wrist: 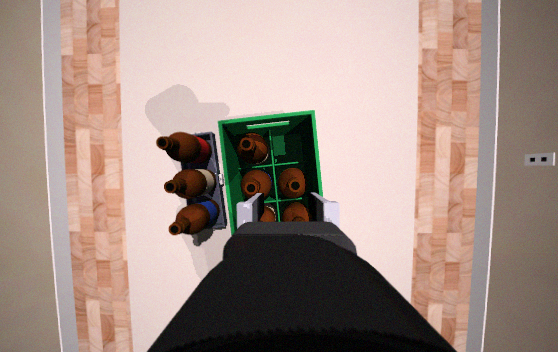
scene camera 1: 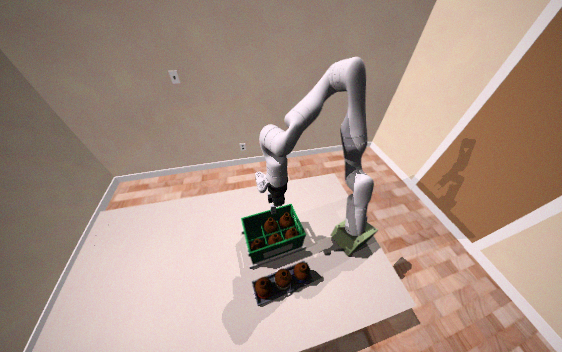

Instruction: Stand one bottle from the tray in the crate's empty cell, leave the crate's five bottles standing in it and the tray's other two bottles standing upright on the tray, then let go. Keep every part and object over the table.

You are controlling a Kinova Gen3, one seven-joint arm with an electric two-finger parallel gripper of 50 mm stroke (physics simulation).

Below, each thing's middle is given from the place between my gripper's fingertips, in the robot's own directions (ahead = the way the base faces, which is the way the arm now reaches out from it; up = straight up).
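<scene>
With the brown bottle [wrist: 180, 146] as my reference, my hand is now 24 cm to the right of it and 22 cm above it, while still being 11 cm short of the bottle.
</scene>
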